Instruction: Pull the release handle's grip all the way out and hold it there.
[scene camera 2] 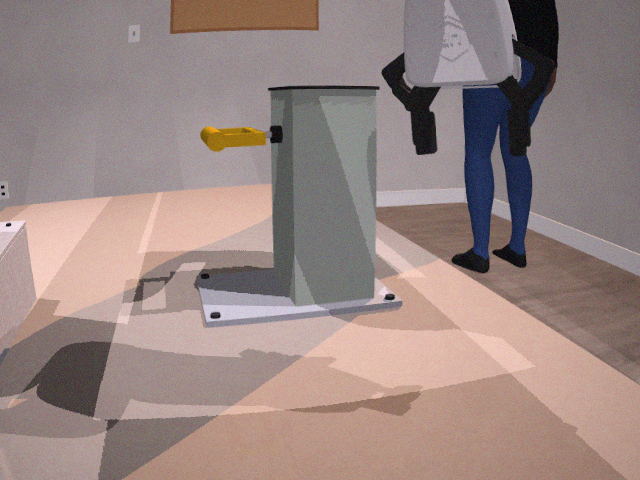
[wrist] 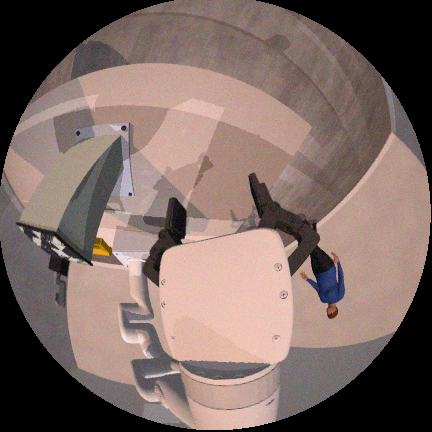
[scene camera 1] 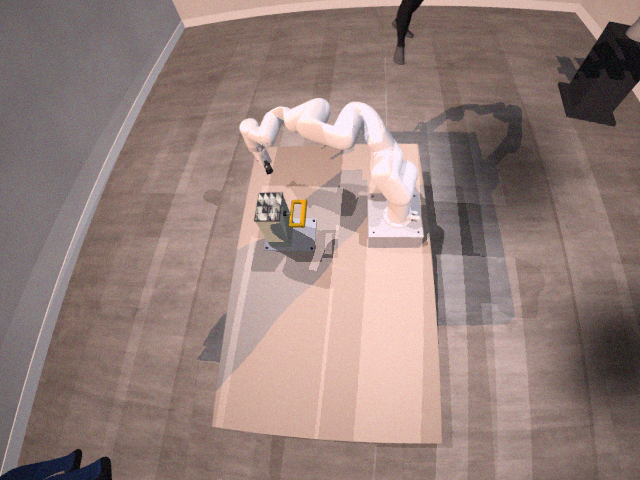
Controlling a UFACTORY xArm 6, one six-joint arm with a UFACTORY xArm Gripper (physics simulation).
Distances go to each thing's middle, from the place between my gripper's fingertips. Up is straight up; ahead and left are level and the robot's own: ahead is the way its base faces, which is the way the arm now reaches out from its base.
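Scene:
Bolted base plate (scene camera 2: 241, 298): from my hand, 150 mm behind, 200 mm below, 230 mm to the left.

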